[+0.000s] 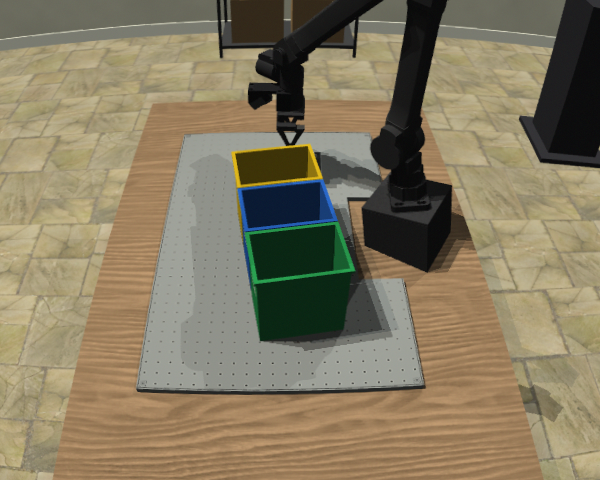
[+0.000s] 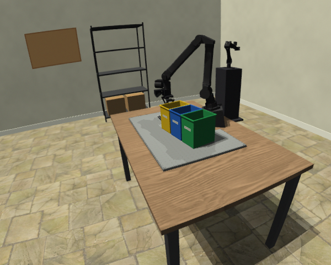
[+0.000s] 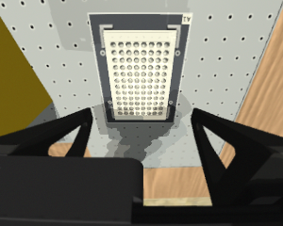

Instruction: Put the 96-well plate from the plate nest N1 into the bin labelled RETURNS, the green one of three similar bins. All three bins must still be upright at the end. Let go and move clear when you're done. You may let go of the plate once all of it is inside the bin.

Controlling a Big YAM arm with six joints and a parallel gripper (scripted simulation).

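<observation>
Now: hand 9 cm above the 96-well plate. The rest, counted from my hand: yellow bin: 23 cm to the left, 2 cm below, 2 cm ahead; blue bin: 36 cm to the left, 2 cm below, 1 cm behind; plate nest N1: 10 cm below.
</observation>
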